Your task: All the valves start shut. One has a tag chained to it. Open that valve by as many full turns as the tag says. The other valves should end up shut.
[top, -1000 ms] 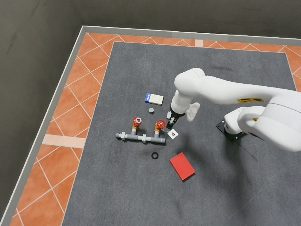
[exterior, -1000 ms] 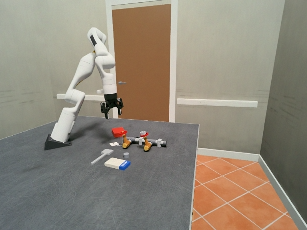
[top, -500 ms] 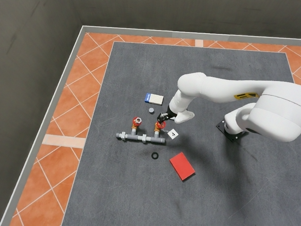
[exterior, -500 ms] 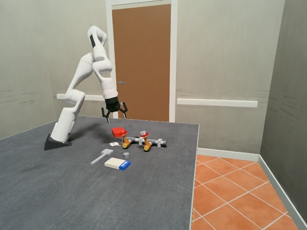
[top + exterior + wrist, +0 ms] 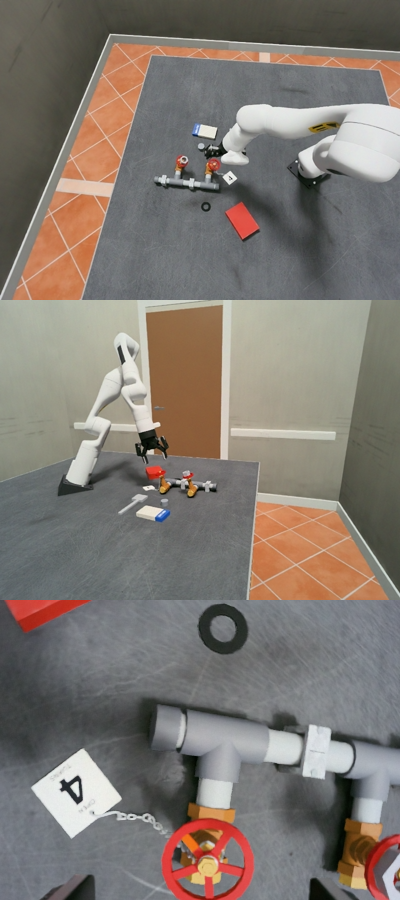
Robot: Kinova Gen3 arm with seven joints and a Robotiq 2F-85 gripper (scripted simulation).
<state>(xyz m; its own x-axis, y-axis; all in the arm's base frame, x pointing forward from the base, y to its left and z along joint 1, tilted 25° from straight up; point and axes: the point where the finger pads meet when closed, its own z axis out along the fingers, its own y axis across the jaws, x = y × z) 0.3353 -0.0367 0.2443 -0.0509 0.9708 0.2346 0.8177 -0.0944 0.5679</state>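
Right now my hand is 50 mm past the white tag, 20 mm to the right of it and 150 mm above it. Also, from my hand: grey paddle: 50 mm behind, 130 mm to the right, 150 mm below; blue box: 70 mm ahead, 210 mm to the right, 140 mm below; red block: 100 mm behind, 200 mm to the left, 140 mm below.
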